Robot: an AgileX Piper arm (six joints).
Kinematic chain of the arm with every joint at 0, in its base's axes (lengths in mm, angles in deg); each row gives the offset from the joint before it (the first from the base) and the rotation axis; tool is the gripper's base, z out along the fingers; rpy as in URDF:
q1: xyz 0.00 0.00 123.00 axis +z
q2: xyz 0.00 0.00 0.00 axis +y
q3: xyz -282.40 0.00 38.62 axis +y
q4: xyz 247.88 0.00 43.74 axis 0.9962 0 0.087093
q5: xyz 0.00 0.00 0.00 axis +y
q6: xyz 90.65 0.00 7.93 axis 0.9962 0 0.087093
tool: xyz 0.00 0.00 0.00 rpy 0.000 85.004 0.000
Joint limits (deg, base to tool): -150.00..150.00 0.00..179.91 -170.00..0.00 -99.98..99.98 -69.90..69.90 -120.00..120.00
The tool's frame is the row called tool.
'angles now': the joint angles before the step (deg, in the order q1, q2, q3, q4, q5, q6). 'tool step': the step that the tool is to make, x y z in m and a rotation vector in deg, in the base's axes. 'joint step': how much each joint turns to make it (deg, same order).
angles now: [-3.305 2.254 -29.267 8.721 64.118 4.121]
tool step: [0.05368 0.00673 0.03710 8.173 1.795 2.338]
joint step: [0.005 17.741 -5.635 8.795 -9.881 -0.972]
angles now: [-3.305 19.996 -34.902 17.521 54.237 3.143]
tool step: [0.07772 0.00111 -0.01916 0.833 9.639 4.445]
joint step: [0.004 21.344 0.000 8.109 -9.283 -10.929]
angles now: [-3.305 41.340 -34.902 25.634 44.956 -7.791]
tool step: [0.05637 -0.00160 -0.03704 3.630 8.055 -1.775]
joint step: [-0.002 17.018 0.252 7.353 -8.450 -5.163]
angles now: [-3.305 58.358 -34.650 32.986 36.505 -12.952]
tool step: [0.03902 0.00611 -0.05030 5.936 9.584 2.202]
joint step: [-0.001 16.539 0.001 14.564 -2.218 -13.192]
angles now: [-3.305 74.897 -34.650 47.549 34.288 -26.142]
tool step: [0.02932 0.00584 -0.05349 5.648 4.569 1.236]
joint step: [0.001 15.661 -0.176 20.515 -1.796 -20.783]
